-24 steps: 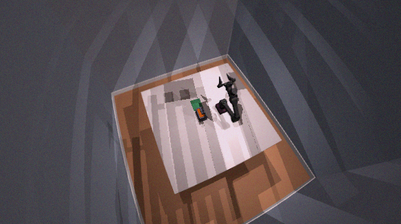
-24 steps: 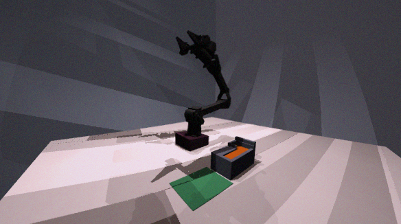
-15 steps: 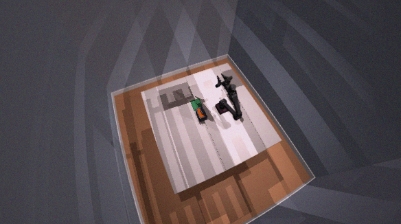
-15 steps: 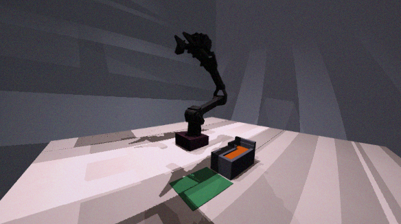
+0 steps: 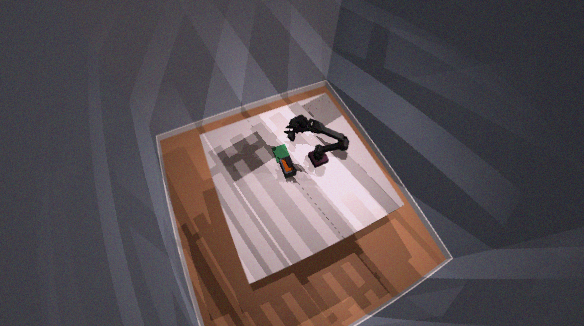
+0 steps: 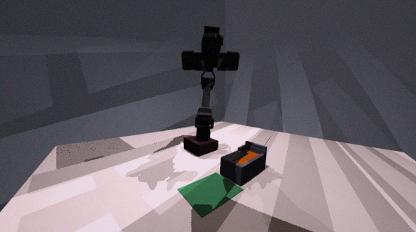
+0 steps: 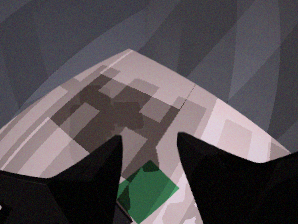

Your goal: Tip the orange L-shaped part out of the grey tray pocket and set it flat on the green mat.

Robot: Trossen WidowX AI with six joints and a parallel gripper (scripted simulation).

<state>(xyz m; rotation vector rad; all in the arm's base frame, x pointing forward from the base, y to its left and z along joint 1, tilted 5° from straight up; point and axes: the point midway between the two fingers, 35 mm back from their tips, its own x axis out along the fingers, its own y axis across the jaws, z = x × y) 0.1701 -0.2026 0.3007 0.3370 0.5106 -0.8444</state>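
The orange L-shaped part lies 6 cm ahead of my gripper tip, 14 cm to the left of it and 30 cm below it. The rest, counted from my gripper tip: green mat 2 cm ahead, 2 cm to the right, 36 cm below.
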